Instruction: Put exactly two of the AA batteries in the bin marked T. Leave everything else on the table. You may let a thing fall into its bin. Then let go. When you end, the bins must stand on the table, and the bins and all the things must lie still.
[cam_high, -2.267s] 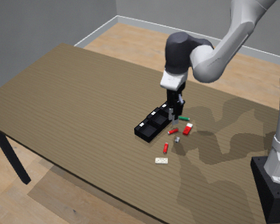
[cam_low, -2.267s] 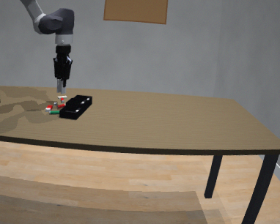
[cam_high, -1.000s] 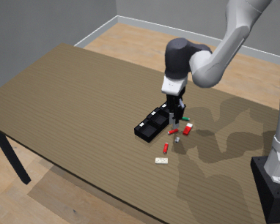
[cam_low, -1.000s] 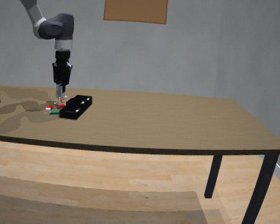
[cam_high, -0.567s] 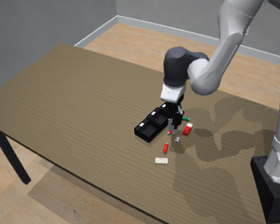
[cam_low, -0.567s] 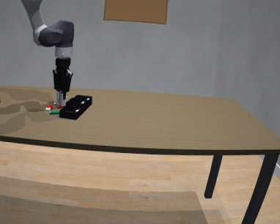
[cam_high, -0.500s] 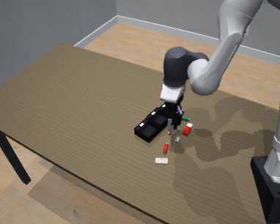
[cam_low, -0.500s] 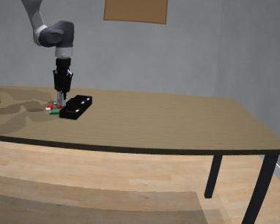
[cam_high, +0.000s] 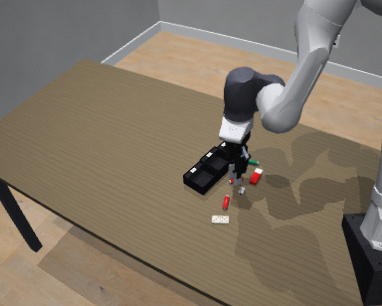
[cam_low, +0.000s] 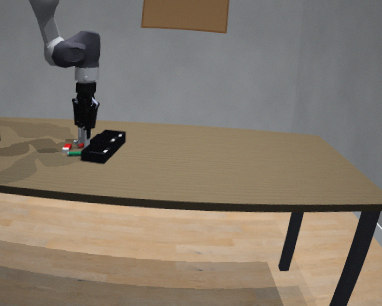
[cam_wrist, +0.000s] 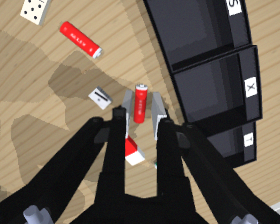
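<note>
Now: hand 5 cm past the grey piece, 3 cm to the right of it and 3 cm above it. The rest, counted from my hand: red-and-white block 5 cm behind, 6 cm to the right, 3 cm below; then green battery 10 cm to the right, 3 cm below; then black bin row 8 cm ahead, 2 cm to the right, 1 cm below.
</note>
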